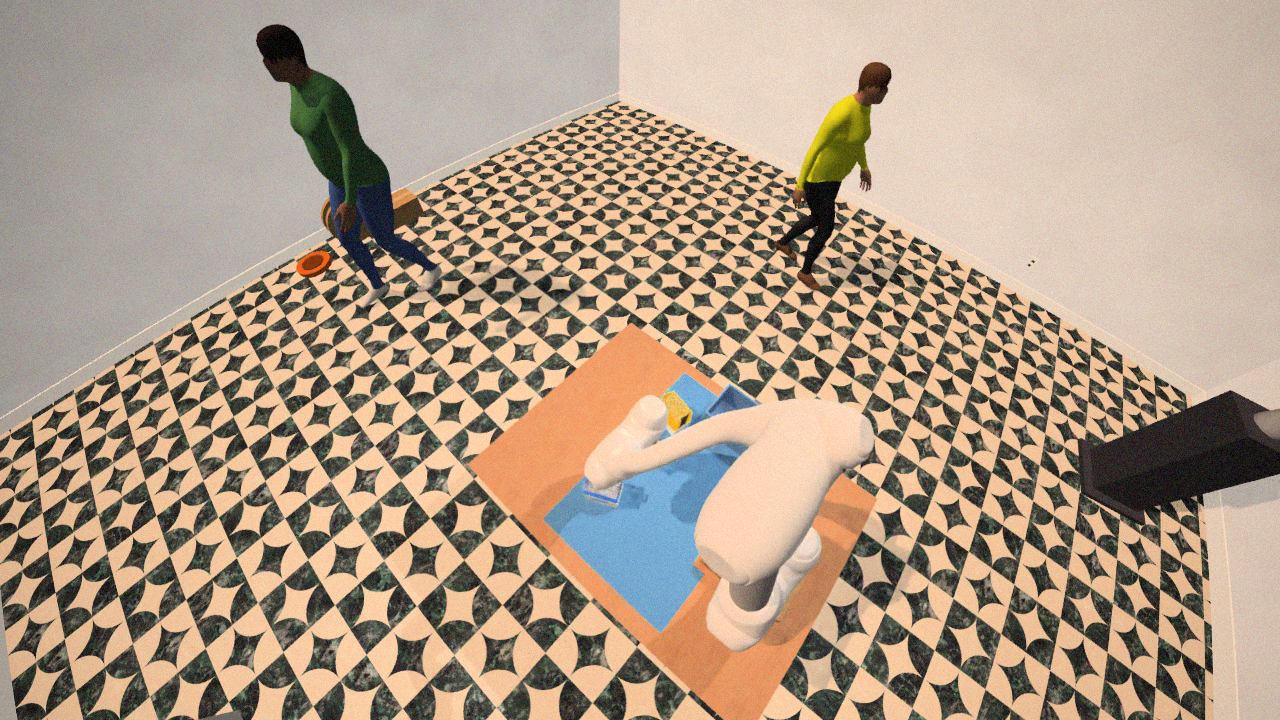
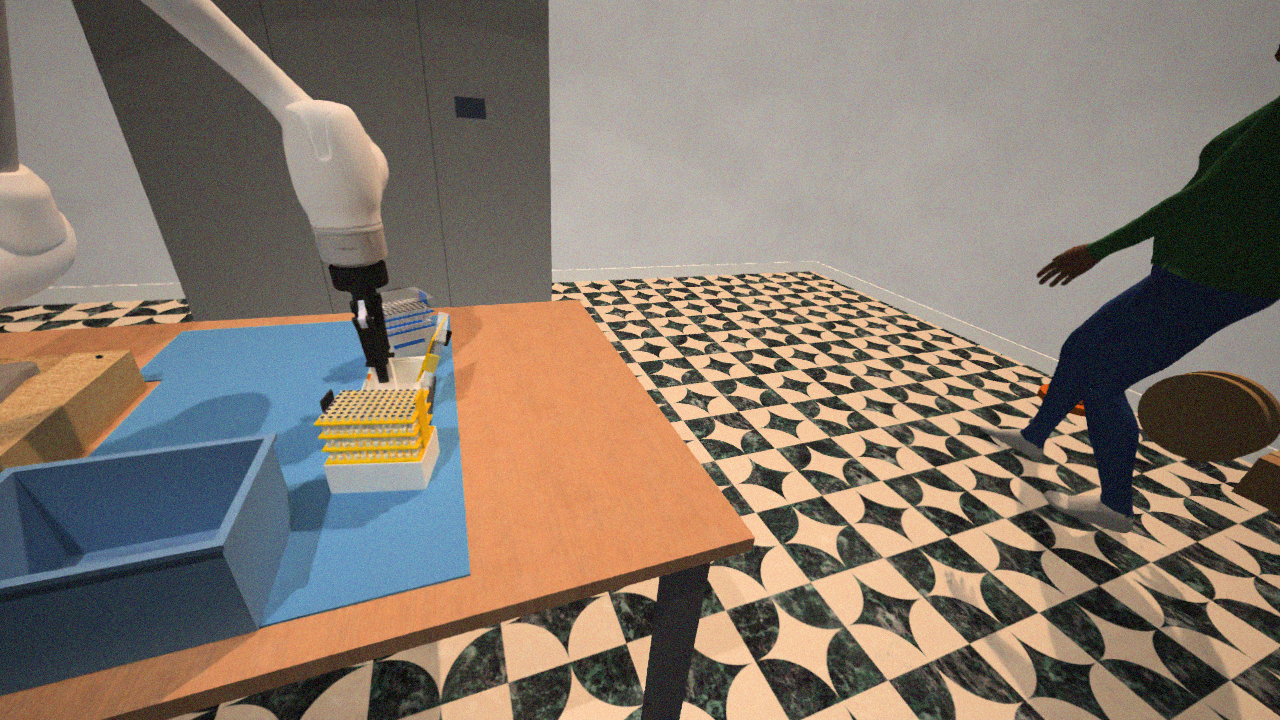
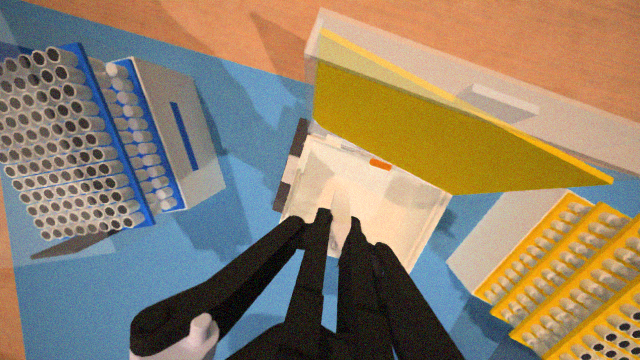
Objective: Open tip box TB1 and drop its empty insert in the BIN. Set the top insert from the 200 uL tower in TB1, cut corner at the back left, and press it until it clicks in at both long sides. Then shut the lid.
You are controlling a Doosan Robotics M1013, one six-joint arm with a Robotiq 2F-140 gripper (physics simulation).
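Tip box TB1 (image 2: 409, 368) (image 3: 405, 215) is open, with a pale interior and an orange clip (image 3: 381, 164) at its lid side. A flat yellow insert plate (image 2: 430, 363) (image 3: 400, 125) stands steeply tilted against the raised clear lid (image 3: 565, 132), out of the box's cavity. My gripper (image 2: 383, 374) (image 3: 338, 203) is shut and empty, its tips over or in the box opening; their exact height is unclear. The 200 uL tower (image 1: 677, 410) (image 2: 374, 431) (image 3: 555, 277), several yellow inserts with tips on a white base, stands beside TB1. The BIN (image 1: 732, 400) (image 2: 255, 523) is a blue open container.
A rack with blue inserts and pale tips (image 2: 407, 324) (image 3: 65, 150) stands on TB1's other side. A tan block (image 2: 76, 402) lies by the blue mat (image 1: 626, 546). The wooden table (image 2: 563, 438) holds all this. Two people (image 1: 344, 147) (image 1: 836, 147) are on the floor beyond the table.
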